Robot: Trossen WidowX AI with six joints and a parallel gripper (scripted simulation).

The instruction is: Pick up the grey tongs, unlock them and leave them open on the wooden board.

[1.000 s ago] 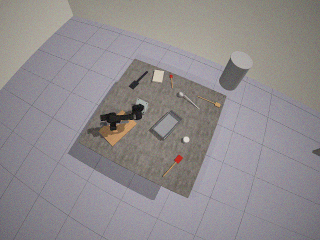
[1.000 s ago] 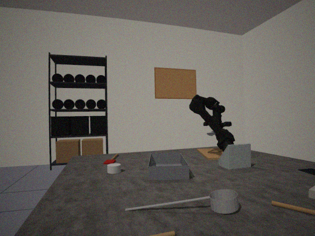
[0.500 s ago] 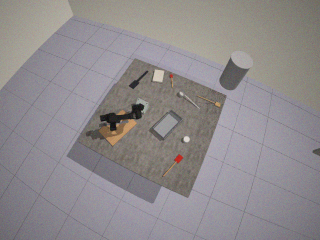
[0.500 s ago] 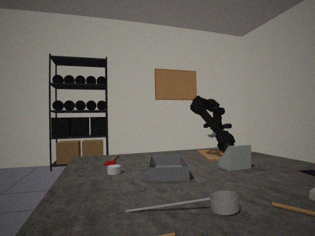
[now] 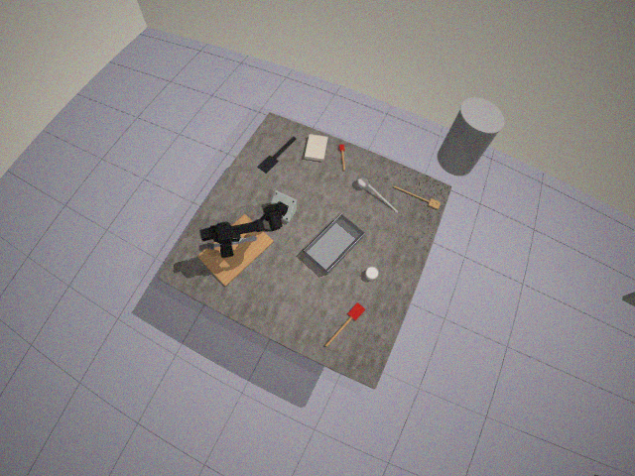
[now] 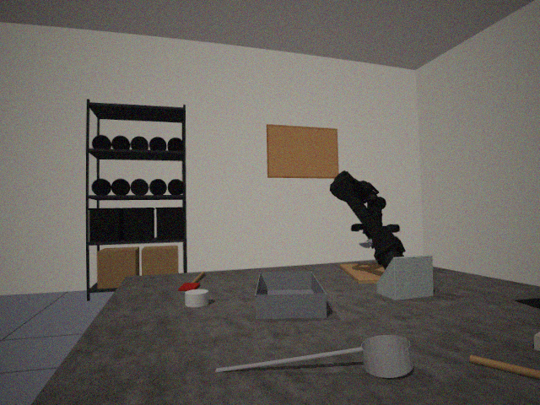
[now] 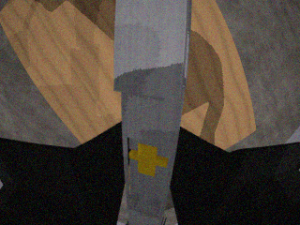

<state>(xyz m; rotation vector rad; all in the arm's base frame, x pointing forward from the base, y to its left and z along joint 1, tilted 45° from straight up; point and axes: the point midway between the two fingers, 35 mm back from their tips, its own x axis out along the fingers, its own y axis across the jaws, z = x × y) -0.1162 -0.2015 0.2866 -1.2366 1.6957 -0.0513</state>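
My gripper tip is 1 cm short of the wooden board, 3 cm to the right of it and 9 cm above it. Round my gripper tip: yellow lock piece: 4 cm above; black spatula: 14 cm behind, 67 cm to the left, 9 cm below; roasting tin: 46 cm ahead, 33 cm to the left, 7 cm below.
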